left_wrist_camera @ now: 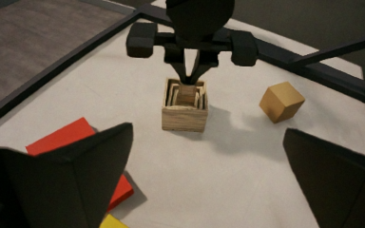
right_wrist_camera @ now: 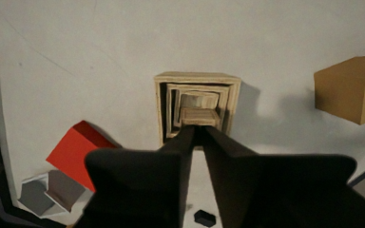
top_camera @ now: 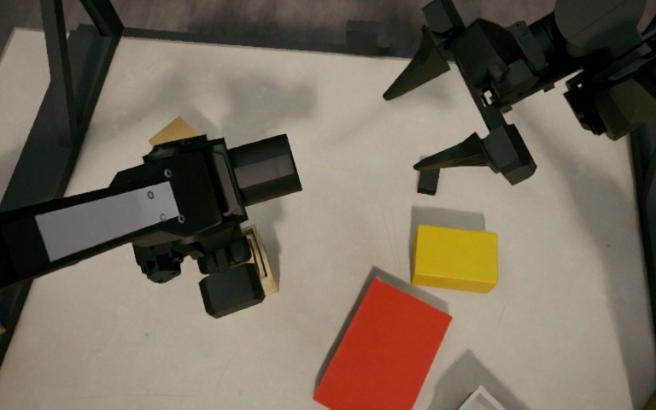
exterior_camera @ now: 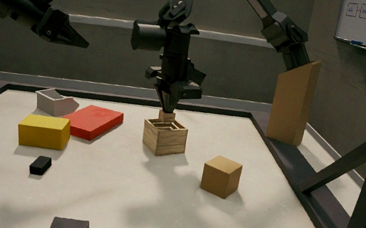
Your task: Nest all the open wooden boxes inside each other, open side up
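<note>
The biggest wooden box lies 100 mm below my right hand. The rest, counted from my right hand: tan cube (170 mm behind, 120 mm to the right, 90 mm below); red slab (90 mm ahead, 200 mm to the left, 110 mm below); smallest wooden box (40 mm below).
</note>
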